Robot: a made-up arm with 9 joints. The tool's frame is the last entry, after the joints.
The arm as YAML. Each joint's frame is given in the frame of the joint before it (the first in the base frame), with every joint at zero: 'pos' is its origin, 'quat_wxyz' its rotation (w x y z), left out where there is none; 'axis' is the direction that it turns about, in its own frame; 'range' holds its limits. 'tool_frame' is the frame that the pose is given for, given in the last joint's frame.
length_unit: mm
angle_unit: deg
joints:
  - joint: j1
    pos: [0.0, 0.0, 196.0]
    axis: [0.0, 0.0, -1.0]
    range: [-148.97, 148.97]
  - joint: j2
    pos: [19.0, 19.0, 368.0]
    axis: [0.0, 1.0, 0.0]
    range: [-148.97, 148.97]
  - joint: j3
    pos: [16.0, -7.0, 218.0]
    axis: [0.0, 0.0, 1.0]
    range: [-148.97, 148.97]
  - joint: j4
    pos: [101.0, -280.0, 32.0]
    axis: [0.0, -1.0, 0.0]
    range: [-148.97, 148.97]
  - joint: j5
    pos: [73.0, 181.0, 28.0]
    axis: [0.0, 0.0, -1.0]
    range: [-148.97, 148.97]
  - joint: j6
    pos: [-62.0, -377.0, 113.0]
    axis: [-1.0, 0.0, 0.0]
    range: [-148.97, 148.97]
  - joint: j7
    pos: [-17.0, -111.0, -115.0]
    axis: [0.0, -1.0, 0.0]
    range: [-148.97, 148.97]
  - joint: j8
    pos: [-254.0, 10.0, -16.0]
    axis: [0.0, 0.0, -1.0]
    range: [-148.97, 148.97]
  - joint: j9
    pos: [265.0, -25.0, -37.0]
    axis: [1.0, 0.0, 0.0]
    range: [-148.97, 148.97]
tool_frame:
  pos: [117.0, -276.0, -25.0]
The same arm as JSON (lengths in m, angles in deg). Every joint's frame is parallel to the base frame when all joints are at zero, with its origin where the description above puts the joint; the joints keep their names.
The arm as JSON. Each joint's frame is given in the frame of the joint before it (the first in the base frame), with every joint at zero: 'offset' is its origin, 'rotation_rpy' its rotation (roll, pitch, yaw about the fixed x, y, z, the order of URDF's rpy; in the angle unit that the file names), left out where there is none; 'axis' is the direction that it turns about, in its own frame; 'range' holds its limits. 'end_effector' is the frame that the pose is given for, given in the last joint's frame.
{"length_unit": "m", "angle_unit": "deg", "chain": [
  {"id": "j1", "offset": [0.0, 0.0, 0.196], "axis": "-z", "range": [-148.97, 148.97]},
  {"id": "j2", "offset": [0.019, 0.019, 0.368], "axis": "+y", "range": [-148.97, 148.97]},
  {"id": "j3", "offset": [0.016, -0.007, 0.218], "axis": "+z", "range": [-148.97, 148.97]},
  {"id": "j4", "offset": [0.101, -0.28, 0.032], "axis": "-y", "range": [-148.97, 148.97]},
  {"id": "j5", "offset": [0.073, 0.181, 0.028], "axis": "-z", "range": [-148.97, 148.97]},
  {"id": "j6", "offset": [-0.062, -0.377, 0.113], "axis": "-x", "range": [-148.97, 148.97]},
  {"id": "j7", "offset": [-0.017, -0.111, -0.115], "axis": "-y", "range": [-148.97, 148.97]},
  {"id": "j8", "offset": [-0.254, 0.01, -0.016], "axis": "-z", "range": [-148.97, 148.97]},
  {"id": "j9", "offset": [0.265, -0.025, -0.037], "axis": "+x", "range": [-148.97, 148.97]}
], "end_effector": {"offset": [0.117, -0.276, -0.025]}}

